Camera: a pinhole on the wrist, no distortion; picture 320 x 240 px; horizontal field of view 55.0 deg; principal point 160.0 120.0 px. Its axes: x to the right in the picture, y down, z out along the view. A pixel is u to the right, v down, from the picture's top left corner.
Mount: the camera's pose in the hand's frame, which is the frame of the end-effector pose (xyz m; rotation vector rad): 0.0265 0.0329 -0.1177 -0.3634 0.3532 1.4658
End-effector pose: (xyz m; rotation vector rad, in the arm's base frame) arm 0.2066 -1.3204 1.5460 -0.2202 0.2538 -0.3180
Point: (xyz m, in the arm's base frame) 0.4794 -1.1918 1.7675
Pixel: 100 22
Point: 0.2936 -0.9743 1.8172
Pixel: 163 195
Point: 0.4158 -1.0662 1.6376
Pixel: 225 78
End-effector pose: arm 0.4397 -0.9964 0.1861 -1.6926 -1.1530 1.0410
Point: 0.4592 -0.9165 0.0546
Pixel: outside the picture
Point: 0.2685 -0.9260 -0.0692
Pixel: 131 85
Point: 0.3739 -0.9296 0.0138
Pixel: 133 59
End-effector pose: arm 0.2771 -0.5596 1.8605 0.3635 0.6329 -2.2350
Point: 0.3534 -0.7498 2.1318
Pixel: 40 175
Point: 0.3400 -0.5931 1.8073
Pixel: 174 199
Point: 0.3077 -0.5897 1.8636
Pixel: 19 188
